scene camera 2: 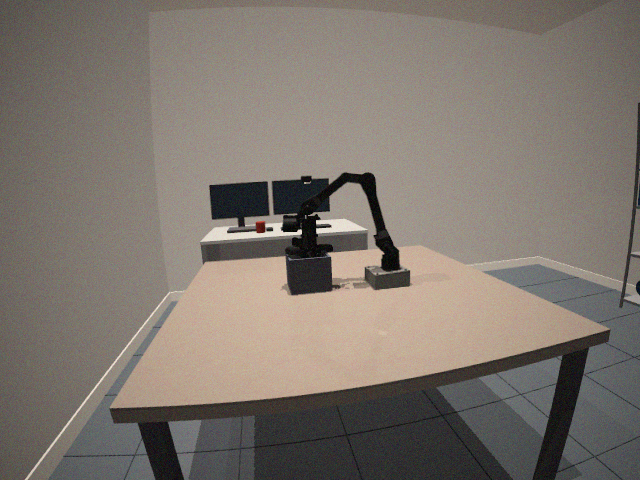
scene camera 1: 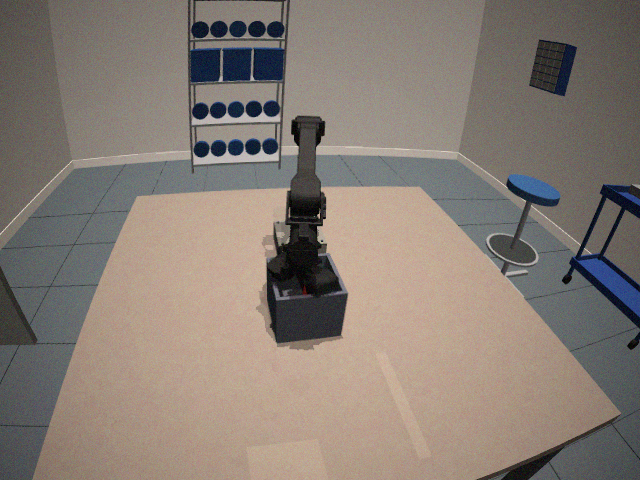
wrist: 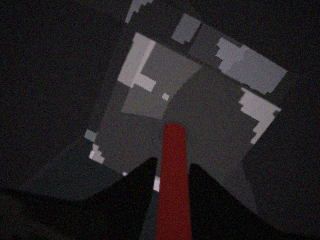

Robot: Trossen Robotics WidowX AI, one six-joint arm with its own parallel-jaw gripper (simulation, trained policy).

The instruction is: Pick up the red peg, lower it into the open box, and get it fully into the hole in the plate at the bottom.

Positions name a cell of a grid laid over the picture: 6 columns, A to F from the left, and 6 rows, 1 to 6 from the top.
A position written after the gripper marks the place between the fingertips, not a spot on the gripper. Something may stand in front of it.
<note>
In view: the gripper (scene camera 1: C4), a dark blue-grey box (scene camera 1: C4) and a plate (wrist: C3).
The dark blue-grey box also shows in scene camera 2 (scene camera 2: C4) and in the wrist view (wrist: B2). The gripper also shows in scene camera 2 (scene camera 2: C4) and in the wrist view (wrist: D5). Scene camera 2 does not show the plate, which is hidden by the dark blue-grey box.
</note>
